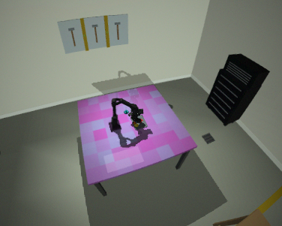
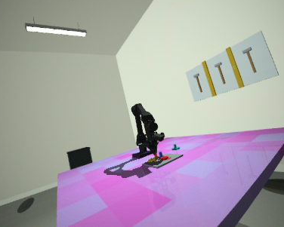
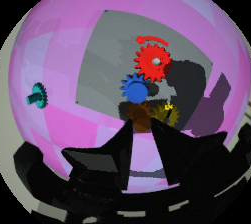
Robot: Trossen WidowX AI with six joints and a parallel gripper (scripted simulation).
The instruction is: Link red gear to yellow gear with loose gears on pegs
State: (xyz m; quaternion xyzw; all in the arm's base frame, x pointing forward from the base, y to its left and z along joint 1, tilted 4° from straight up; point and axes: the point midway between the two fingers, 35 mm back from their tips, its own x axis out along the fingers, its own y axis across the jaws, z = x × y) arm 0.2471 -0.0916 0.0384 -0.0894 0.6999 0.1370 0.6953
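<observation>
The orange gear is 1 cm below my gripper tip. From my gripper tip the other things lie so: red gear (7 cm ahead, 2 cm below); yellow gear (4 cm to the right, 2 cm below); blue gear (3 cm ahead, 2 cm to the left, 1 cm below).
</observation>
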